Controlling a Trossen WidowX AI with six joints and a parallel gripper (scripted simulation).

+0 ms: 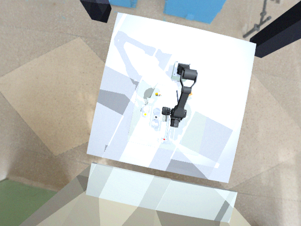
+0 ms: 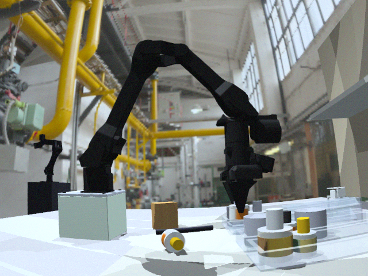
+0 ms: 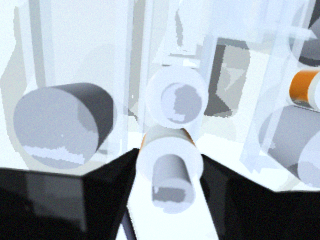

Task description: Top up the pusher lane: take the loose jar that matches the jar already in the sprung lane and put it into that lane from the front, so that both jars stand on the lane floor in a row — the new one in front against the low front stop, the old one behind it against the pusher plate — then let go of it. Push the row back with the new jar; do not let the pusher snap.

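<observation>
Right now my gripper tip is 13 cm past the black rod, 2 cm to the right of it and 4 cm above it. Also, from my gripper tip: clear rack 16 cm ahead, 3 cm below; wooden block 19 cm behind, 8 cm to the left, 1 cm below.
</observation>
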